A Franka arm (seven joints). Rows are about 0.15 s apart.
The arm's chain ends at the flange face. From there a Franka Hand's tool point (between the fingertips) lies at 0.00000 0.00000 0.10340 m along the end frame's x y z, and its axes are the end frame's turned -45 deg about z.
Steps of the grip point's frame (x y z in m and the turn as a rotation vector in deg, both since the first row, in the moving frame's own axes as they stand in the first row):
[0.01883, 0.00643, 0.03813, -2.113, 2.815, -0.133]
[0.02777, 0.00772, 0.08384, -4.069, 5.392, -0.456]
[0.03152, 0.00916, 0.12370, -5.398, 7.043, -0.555]
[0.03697, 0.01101, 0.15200, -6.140, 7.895, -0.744]
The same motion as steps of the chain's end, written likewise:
[0.01158, -0.00787, 0.03833, 0.496, 3.485, -0.133]
[0.01306, -0.01245, 0.08456, 0.936, 6.690, -0.456]
[0.01296, -0.01364, 0.12494, 1.163, 8.797, -0.555]
[0.01612, -0.01601, 0.15357, 1.241, 9.924, -0.744]

